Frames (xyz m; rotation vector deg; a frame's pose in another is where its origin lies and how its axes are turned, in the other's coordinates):
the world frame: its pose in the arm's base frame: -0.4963 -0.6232 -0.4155 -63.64 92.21 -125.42
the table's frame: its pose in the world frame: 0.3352 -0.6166 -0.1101 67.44 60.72 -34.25
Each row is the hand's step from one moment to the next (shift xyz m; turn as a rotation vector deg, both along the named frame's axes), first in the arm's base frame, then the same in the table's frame.
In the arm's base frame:
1: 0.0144 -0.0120 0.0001 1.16 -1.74 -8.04
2: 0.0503 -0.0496 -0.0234 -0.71 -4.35 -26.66
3: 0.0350 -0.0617 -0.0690 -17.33 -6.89 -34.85
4: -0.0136 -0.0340 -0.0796 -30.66 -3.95 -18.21
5: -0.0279 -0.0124 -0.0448 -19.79 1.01 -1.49
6: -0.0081 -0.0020 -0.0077 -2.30 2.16 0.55
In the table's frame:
1: -0.0178 0.0057 -0.0015 -1.36 -0.01 -8.19
2: -0.0639 0.0236 -0.0300 0.23 0.36 -27.02
3: -0.0521 0.0337 -0.0771 15.11 7.62 -35.72
4: 0.0037 0.0246 -0.0840 27.85 12.27 -19.01
5: 0.0234 0.0151 -0.0465 18.83 6.15 -1.58
6: 0.0071 0.0037 -0.0080 2.90 -1.05 0.84

